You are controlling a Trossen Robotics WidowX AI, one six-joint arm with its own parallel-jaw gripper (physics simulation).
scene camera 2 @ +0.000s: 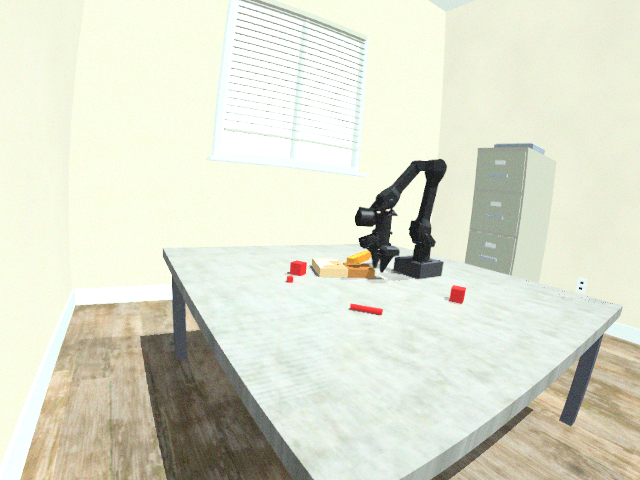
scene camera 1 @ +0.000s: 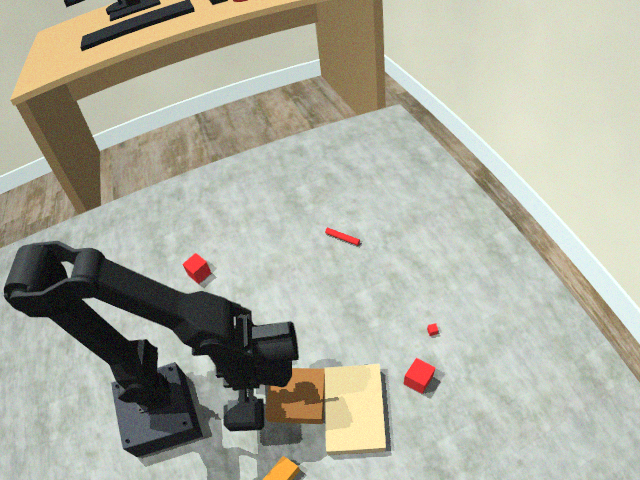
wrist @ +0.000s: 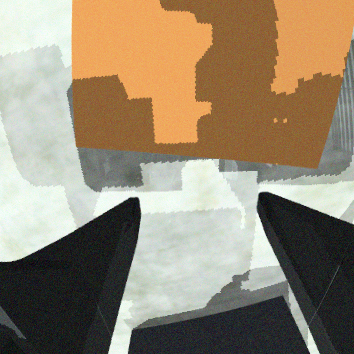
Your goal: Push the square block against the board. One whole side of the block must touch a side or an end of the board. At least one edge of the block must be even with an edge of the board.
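Frame: origin at the arm's base, x ahead, y left, z up, level; centimetres.
Where they show: gripper, fingertip midpoint: (scene camera 2: 377,270) (scene camera 1: 254,394) (wrist: 198,202); arm's base, origin of the base link: (scene camera 2: 421,260) (scene camera 1: 152,393).
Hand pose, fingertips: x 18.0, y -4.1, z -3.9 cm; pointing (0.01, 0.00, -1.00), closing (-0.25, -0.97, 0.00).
Each offset is from my fingertips to the top centre of the thing.
The square block {dx +7.1, dy -2.5, dz +1.2 cm} (scene camera 1: 295,411) (scene camera 2: 359,271) (wrist: 117,45) is orange-brown and lies flat, partly in the arm's shadow. Its right side in scene camera 1 lies along the long left side of the pale yellow board {dx +15.7, dy -8.7, dz +1.2 cm} (scene camera 1: 363,400) (scene camera 2: 330,270), with no clear gap. Their far edges, at the top in that view, look about even; the board extends further at the near end. My gripper (scene camera 1: 244,422) (scene camera 2: 381,267) (wrist: 198,202) is open and empty, pointing down low beside the block's side facing the arm base. A strip of table shows between the fingertips and the block in the wrist view.
An orange-yellow block {dx -6.6, dy -20.6, dz +1.3 cm} (scene camera 1: 281,469) (scene camera 2: 358,257) lies near the square block. Red cubes {dx +28.6, dy -7.5, dz +2.2 cm} (scene camera 1: 419,375) {dx -4.8, dy +32.7, dz +2.2 cm} (scene camera 1: 196,268), a tiny red cube {dx +35.3, dy +0.7, dz -0.2 cm} (scene camera 1: 432,329) and a red stick {dx +27.8, dy +29.7, dz -0.4 cm} (scene camera 1: 342,236) lie on the table. The dark arm base (scene camera 1: 157,426) stands left of the gripper in scene camera 1.
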